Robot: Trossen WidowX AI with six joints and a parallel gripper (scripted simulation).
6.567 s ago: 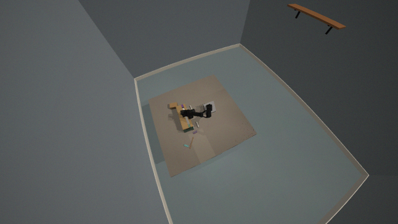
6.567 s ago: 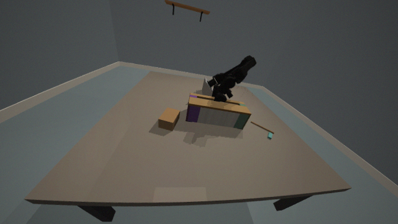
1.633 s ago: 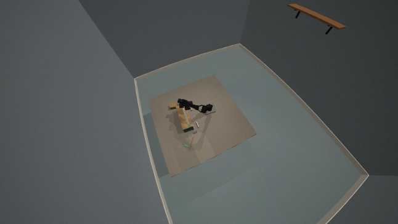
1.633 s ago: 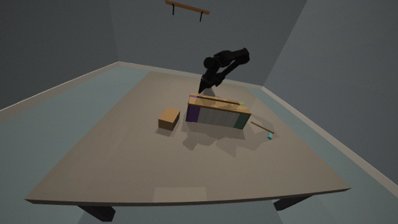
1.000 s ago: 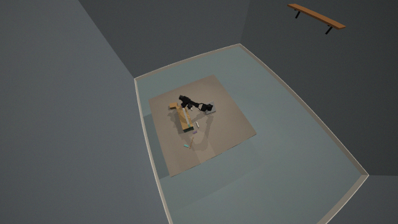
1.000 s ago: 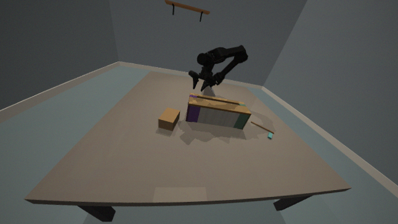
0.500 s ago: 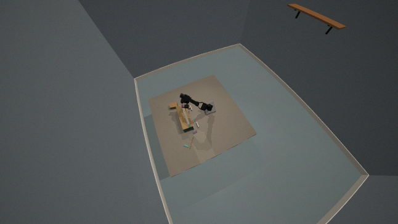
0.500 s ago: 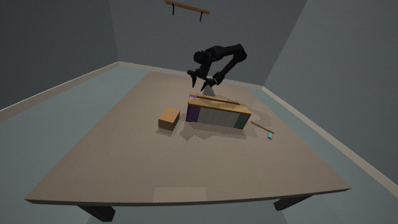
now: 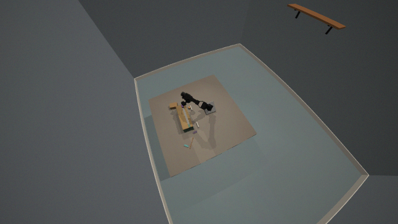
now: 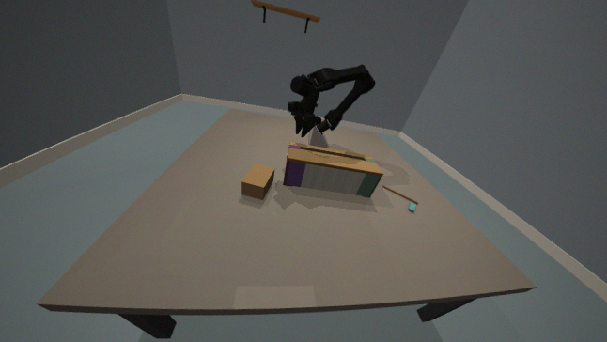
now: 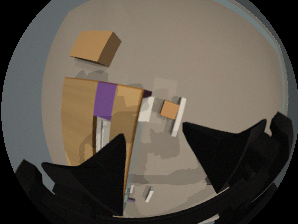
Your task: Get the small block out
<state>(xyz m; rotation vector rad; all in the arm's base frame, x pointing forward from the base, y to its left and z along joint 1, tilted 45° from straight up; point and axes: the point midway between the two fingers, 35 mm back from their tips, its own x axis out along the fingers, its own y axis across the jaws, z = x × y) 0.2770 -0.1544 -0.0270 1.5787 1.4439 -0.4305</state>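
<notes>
Right now my gripper tip is 14 cm above the block, 2 cm past it and 1 cm to the left of it. From my gripper tip the other things lie so: purple piece (39 cm to the left, 15 cm below, 3 cm ahead); then thin stick (51 cm to the left, 15 cm below, 12 cm ahead); then teal head (53 cm to the left, 21 cm ahead, 15 cm below).
</notes>
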